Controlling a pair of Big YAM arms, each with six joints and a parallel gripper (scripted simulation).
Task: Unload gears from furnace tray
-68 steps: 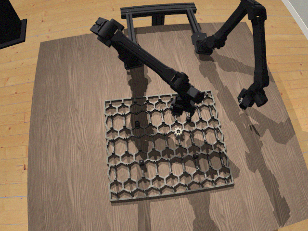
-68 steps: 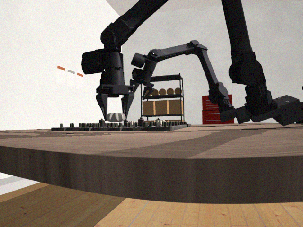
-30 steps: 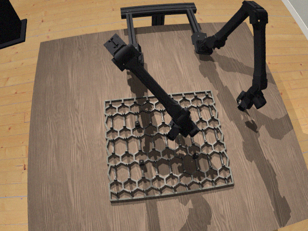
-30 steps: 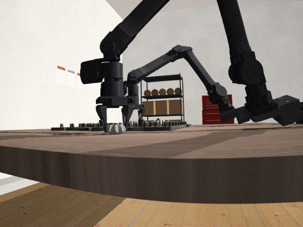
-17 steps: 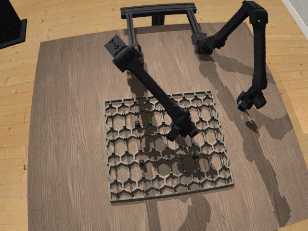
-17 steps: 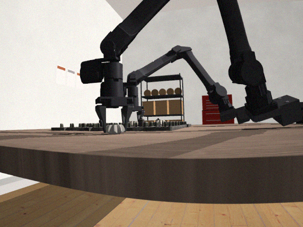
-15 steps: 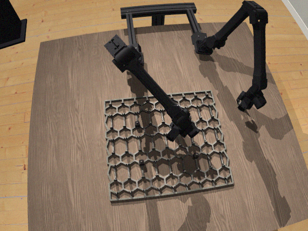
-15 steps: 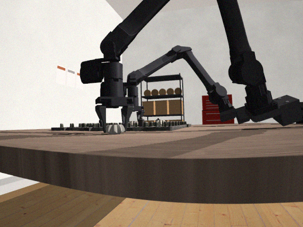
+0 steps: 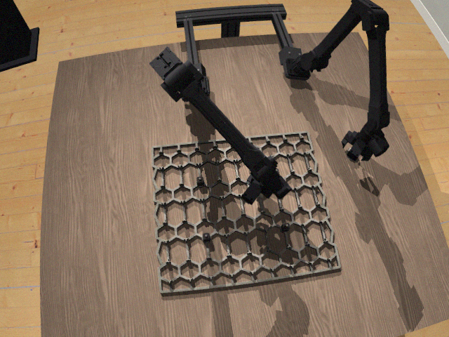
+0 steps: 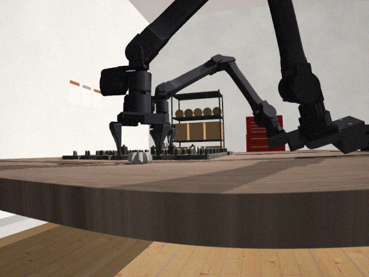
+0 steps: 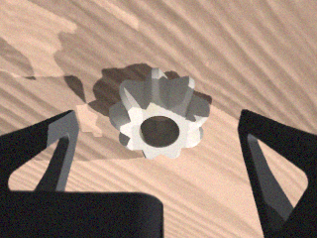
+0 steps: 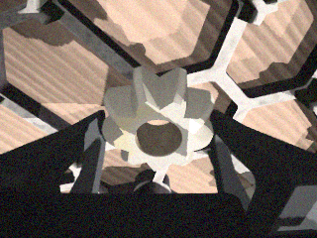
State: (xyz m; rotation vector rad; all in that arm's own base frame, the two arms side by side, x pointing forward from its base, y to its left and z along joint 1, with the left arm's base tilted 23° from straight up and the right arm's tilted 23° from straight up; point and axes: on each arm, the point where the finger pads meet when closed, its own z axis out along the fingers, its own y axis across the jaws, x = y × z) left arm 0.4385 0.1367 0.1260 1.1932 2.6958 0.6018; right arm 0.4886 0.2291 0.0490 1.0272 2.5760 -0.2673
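Now: the furnace tray 80 mm to the right of my right hand, 40 mm below it and 30 mm ahead of it.
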